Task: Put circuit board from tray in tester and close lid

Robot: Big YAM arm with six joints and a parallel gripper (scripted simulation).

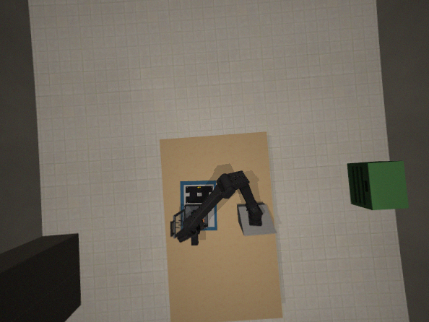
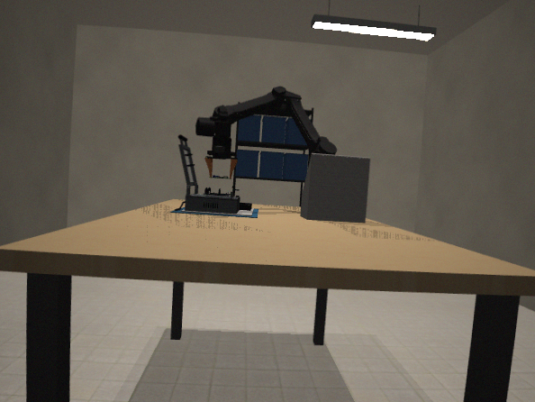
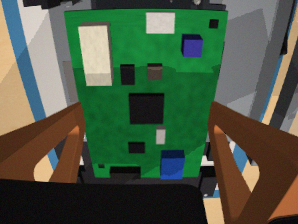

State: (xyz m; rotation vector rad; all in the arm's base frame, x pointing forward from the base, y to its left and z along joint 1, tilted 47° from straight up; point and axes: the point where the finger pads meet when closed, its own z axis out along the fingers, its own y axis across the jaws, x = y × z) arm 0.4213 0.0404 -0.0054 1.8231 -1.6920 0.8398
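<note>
Right now the dark pin plate is 60 mm below my hand, 10 mm to the left of it and 10 mm ahead of it. Round my hand: green circuit board: right at my hand; then black latch hook: 60 mm to the left, 60 mm behind, 50 mm below; then tester lid: 130 mm ahead, 50 mm above.
</note>
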